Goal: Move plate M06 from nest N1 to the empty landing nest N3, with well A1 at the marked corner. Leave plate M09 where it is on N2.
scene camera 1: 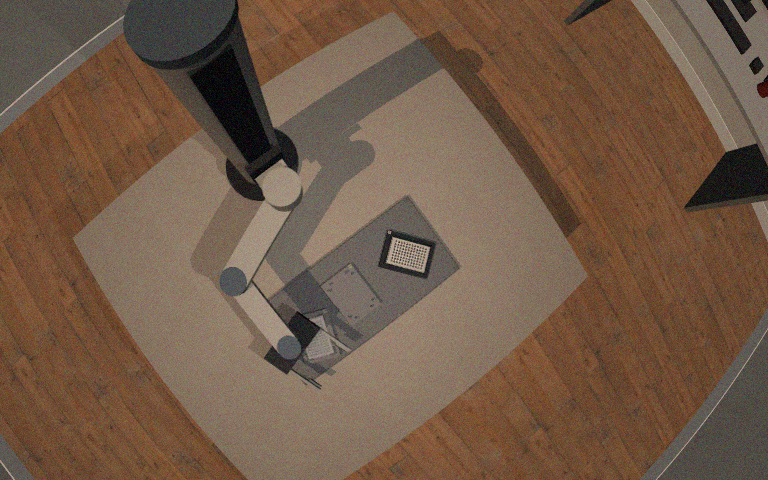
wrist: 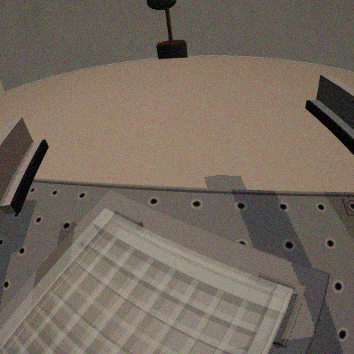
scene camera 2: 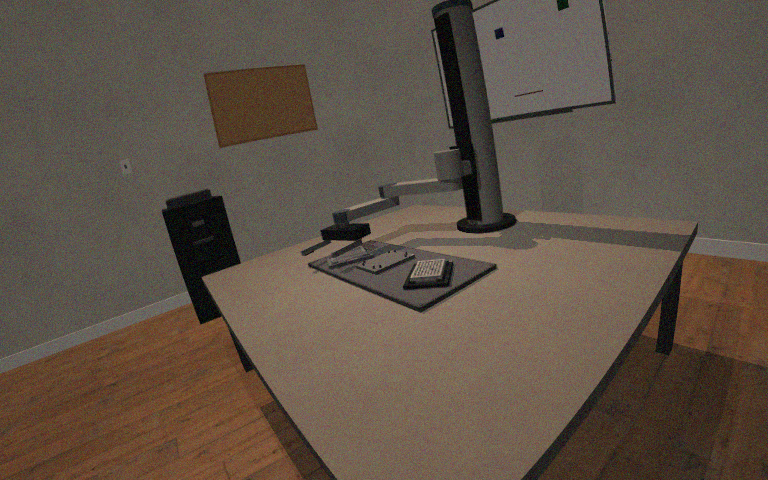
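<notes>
A clear, pale-gridded plate (scene camera 1: 321, 346) (scene camera 2: 348, 258) (wrist: 150, 300) lies on a light-grey nest (wrist: 282, 270) at the left end of the grey board. My gripper (scene camera 1: 335, 369) (scene camera 2: 318, 253) (wrist: 179, 99) is wide open and empty, above this plate; its fingers stand apart toward either side. The arm hides part of the plate in scene camera 1. A bare grey nest (scene camera 1: 351, 293) (scene camera 2: 387, 261) with small corner posts is in the board's middle. A cream plate with dark wells (scene camera 1: 408, 254) (scene camera 2: 429, 269) sits on a black nest (scene camera 1: 431, 259) (scene camera 2: 416, 285) at the other end. Plate labels cannot be read.
The perforated grey board (scene camera 1: 416, 215) (scene camera 2: 390, 291) (wrist: 175, 197) lies on the beige table (scene camera 1: 481, 226) (scene camera 2: 453, 362) (wrist: 170, 115). The arm's tall column (scene camera 1: 226, 96) (scene camera 2: 481, 141) stands behind the board. A dark cabinet (scene camera 2: 203, 254) is beyond the table.
</notes>
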